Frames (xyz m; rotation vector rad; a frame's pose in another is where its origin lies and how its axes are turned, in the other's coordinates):
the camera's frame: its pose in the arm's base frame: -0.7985 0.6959 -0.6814 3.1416 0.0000 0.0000
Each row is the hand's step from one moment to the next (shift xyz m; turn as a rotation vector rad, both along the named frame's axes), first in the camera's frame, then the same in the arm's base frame.
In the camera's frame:
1: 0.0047 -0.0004 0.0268 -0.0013 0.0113 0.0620
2: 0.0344 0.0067 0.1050 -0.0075 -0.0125 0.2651
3: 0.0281 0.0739 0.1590 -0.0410 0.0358 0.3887
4: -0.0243 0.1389 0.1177 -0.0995 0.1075 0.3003
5: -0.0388 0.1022 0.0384 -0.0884 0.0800 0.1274
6: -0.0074 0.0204 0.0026 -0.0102 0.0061 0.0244
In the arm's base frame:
1: 0.0047 0.0004 -0.0268 -0.0013 -0.0113 -0.0620
2: 0.0344 -0.0067 -0.1050 -0.0075 0.0125 -0.2651
3: 0.0281 -0.0739 -0.1590 -0.0410 -0.0358 -0.3887
4: -0.0243 -0.1389 -0.1177 -0.0995 -0.1075 -0.3003
5: -0.0388 -0.1022 -0.0384 -0.0884 -0.0800 -0.1274
6: -0.0074 -0.0204 -0.0026 -0.0102 -0.0061 -0.0244

